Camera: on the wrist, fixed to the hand. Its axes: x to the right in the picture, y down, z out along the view.
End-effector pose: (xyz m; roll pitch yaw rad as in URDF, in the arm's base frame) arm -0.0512 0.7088 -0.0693 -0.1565 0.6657 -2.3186
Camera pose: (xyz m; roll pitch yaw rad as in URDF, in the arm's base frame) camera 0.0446 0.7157 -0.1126 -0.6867 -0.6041 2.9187
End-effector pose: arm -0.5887 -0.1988 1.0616 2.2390 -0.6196 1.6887
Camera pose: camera -0.5835 -0.2808 1.1276 1.7742 0.9760 1.7725
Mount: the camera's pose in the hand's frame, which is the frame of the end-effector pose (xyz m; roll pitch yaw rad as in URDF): -0.0285 0.0768 -0.0663 0.1541 -0.6210 -1.6033
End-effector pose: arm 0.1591 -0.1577 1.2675 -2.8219 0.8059 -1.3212
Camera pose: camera 0.0703 -0.1889 1.3149 -2.1739 0.1876 0.4885
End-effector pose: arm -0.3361 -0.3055 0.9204 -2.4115 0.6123 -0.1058
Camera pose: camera -0.3710 -0.4038 0.9353 -2.3934 -0.1042 1.4240
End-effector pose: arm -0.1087 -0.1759 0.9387 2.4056 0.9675 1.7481
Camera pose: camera -0.1083 -0.1080 1.0193 -1.5782 0.5616 -1.6465
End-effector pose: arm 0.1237 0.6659 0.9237 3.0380 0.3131 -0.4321
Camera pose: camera 0.0906 0.6046 1.0028 -2.5788 0.6718 1.4360
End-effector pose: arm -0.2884 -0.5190 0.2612 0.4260 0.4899 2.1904
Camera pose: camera -0.3452 -0.6070 0.2493 -0.3585 -0.1846 0.6888
